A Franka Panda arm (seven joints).
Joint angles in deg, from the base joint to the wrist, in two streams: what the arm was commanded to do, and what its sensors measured. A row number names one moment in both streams.
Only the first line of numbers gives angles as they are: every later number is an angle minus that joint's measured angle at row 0.
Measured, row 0:
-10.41 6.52 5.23 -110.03 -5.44 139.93 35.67
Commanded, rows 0 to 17:
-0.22 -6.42 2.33 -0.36 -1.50 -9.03 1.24
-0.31 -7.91 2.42 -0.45 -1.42 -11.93 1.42
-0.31 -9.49 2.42 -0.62 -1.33 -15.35 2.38
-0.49 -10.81 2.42 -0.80 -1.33 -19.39 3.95
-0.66 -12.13 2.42 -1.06 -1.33 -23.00 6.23
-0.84 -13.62 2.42 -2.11 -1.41 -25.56 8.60
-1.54 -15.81 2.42 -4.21 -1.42 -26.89 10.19
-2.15 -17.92 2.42 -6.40 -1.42 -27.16 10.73
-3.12 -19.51 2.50 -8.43 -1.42 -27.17 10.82
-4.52 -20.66 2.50 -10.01 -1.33 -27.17 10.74
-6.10 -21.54 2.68 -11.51 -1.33 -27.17 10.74
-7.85 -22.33 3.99 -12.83 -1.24 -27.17 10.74
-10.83 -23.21 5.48 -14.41 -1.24 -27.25 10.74
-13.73 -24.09 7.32 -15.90 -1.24 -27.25 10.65
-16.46 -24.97 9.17 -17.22 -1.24 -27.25 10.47
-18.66 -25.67 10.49 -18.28 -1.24 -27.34 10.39
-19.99 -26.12 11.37 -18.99 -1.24 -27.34 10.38
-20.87 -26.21 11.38 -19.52 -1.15 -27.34 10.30
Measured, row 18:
-16.34 -23.27 8.17 -16.29 -0.06 -27.24 9.40
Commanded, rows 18 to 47:
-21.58 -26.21 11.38 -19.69 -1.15 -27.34 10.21
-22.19 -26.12 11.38 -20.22 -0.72 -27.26 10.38
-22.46 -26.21 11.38 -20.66 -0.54 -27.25 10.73
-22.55 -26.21 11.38 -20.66 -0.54 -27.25 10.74
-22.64 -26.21 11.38 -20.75 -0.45 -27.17 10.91
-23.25 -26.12 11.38 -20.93 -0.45 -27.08 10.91
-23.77 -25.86 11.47 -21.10 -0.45 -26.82 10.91
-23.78 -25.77 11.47 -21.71 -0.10 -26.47 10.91
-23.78 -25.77 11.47 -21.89 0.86 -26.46 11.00
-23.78 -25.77 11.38 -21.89 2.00 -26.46 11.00
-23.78 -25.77 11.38 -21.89 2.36 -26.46 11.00
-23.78 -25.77 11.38 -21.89 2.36 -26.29 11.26
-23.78 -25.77 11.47 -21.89 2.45 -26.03 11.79
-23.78 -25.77 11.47 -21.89 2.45 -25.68 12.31
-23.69 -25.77 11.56 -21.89 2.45 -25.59 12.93
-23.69 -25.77 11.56 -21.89 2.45 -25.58 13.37
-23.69 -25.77 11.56 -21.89 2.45 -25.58 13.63
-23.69 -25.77 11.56 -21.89 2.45 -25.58 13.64
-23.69 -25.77 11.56 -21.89 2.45 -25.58 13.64
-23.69 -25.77 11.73 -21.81 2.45 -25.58 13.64
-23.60 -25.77 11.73 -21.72 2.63 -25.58 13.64
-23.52 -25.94 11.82 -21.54 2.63 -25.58 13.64
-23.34 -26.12 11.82 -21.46 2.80 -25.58 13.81
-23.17 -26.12 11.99 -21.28 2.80 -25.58 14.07
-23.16 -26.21 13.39 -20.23 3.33 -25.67 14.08
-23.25 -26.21 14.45 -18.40 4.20 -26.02 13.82
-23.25 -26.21 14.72 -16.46 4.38 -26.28 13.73
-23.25 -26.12 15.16 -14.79 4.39 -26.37 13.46
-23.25 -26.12 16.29 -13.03 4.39 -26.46 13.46
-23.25 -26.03 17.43 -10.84 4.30 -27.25 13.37
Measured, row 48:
-22.69 -25.65 14.42 -16.26 3.66 -25.95 13.01
